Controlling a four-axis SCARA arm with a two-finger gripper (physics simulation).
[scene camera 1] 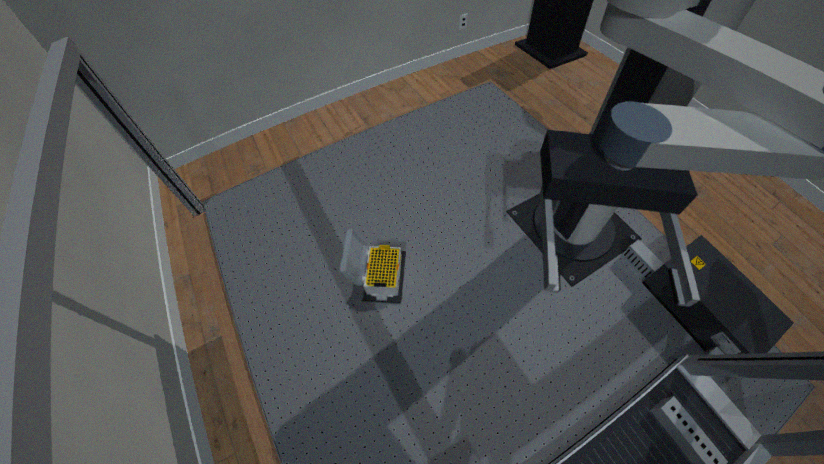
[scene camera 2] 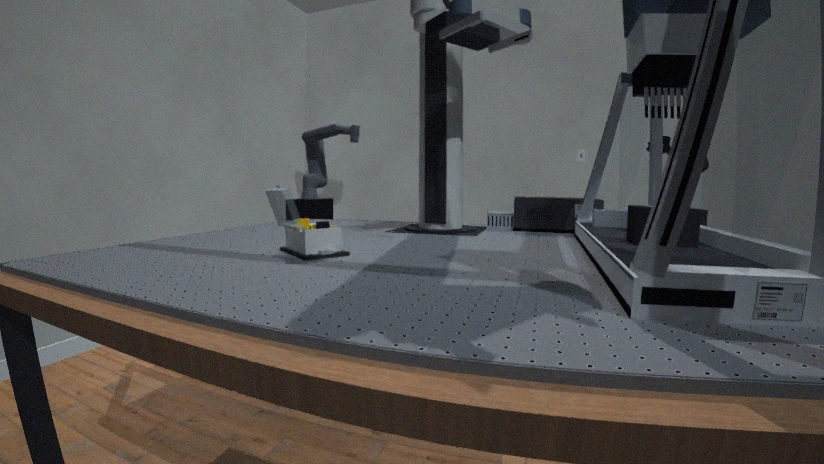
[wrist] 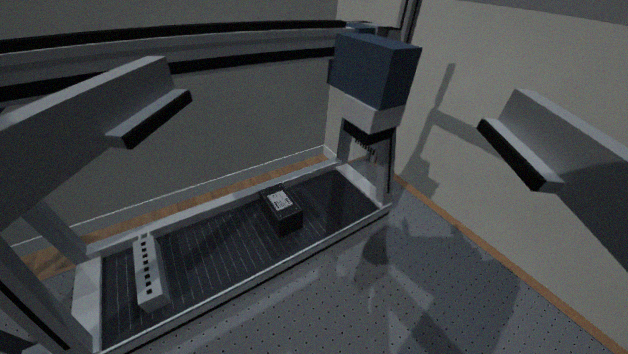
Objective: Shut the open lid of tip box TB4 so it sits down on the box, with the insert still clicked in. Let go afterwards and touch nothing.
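Seen in the pictures: gripper, fingertip midpoint: (scene camera 1: 622, 295) (scene camera 2: 508, 24) (wrist: 334, 90); arm's base, link origin: (scene camera 1: 572, 227) (scene camera 2: 440, 232).
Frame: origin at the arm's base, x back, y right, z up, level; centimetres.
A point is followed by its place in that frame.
The tip box (scene camera 1: 381, 292) {x -60.7, y 9.6, z 3.9 cm} (scene camera 2: 314, 240) {x -62.5, y 10.8, z 4.9 cm}, a white box on a thin dark base, stands left of the arm's column; no label can be read on it. Its translucent lid (scene camera 1: 352, 256) {x -63.4, y 18.8, z 11.6 cm} (scene camera 2: 277, 204) {x -63.7, y 19.3, z 12.4 cm} is open and stands up, leaning outward on the box's left side. The yellow insert (scene camera 1: 382, 266) {x -57.4, y 14.7, z 7.0 cm} (scene camera 2: 303, 222) {x -54.3, y 19.1, z 7.7 cm} with a grid of holes lies in the top of the box; whether it is clicked in is too small to tell. My gripper (scene camera 1: 621, 293) {x -42.1, y -26.8, z 53.7 cm} (wrist: 334, 90) {x -42.1, y -26.8, z 53.7 cm} is wide open and empty, high above the table and well to the right of the box. The box does not show in the wrist view.
A gantry machine with a dark ribbed deck (wrist: 200, 260) {x -30.5, y -55.3, z 6.2 cm} stands right of the arm. It bears a white strip with square holes (wrist: 150, 275) {x -21.1, y -53.7, z 10.7 cm} and a black block (wrist: 282, 212) {x -51.6, y -53.5, z 13.2 cm}. A dark controller box (scene camera 1: 743, 305) {x 12.6, y -44.4, z 12.8 cm} (scene camera 2: 542, 213) {x 3.5, y -34.7, z 7.6 cm} stands beside the arm's column (scene camera 2: 454, 184) {x -4.7, y -5.8, z 16.8 cm}. A frame post (scene camera 1: 34, 230) {x -100.4, y 13.1, z 61.3 cm} rises at far left.
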